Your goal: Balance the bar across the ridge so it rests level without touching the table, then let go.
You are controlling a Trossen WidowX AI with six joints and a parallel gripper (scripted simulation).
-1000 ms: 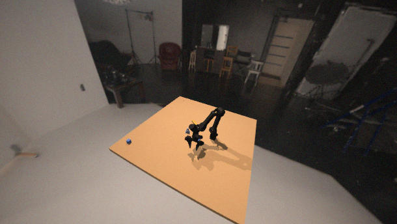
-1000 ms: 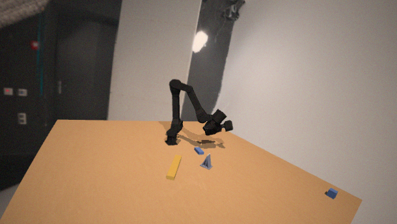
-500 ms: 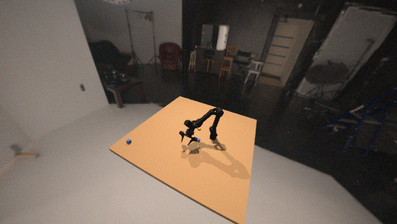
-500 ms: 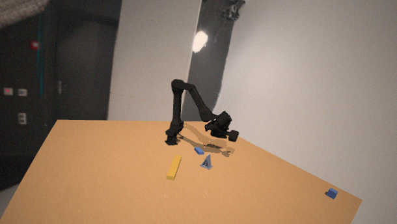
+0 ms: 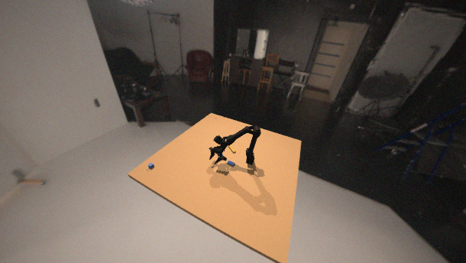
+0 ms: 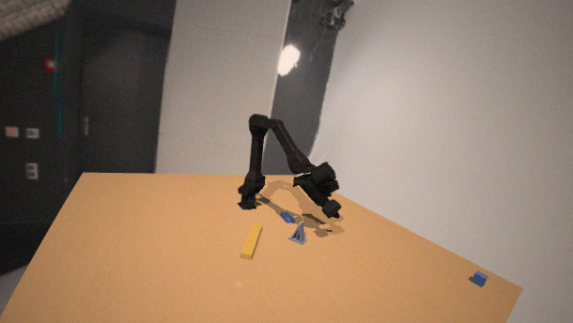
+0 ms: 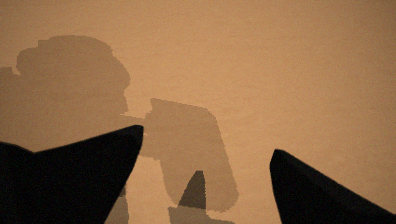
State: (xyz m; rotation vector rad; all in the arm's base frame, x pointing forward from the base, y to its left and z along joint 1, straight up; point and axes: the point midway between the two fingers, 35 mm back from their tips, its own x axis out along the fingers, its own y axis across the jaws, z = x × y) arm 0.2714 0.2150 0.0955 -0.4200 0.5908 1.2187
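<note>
My gripper tip is now 20 mm past the yellow bar, 340 mm to the left of it and 70 mm above it. Also, from my gripper tip: blue cube: 460 mm ahead, 260 mm to the left, 60 mm below.
</note>
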